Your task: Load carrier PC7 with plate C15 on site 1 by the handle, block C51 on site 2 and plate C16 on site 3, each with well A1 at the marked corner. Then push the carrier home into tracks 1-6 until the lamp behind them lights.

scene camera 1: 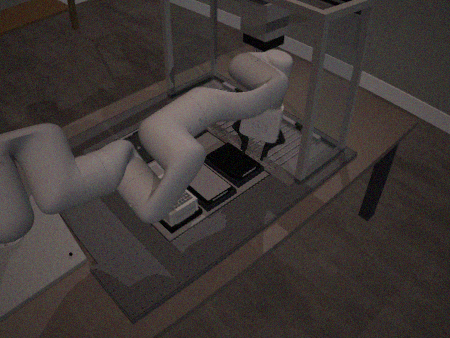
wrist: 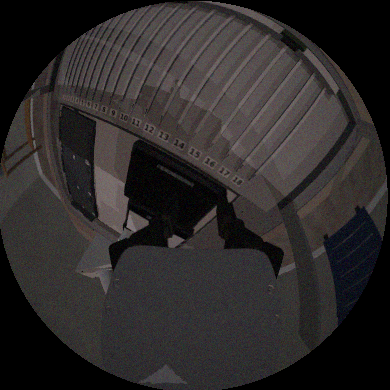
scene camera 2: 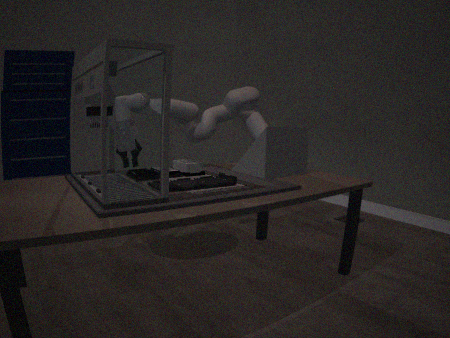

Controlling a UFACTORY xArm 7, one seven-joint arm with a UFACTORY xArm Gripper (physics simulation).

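A dark carrier (wrist: 76, 131) sits 28 cm from the lens.
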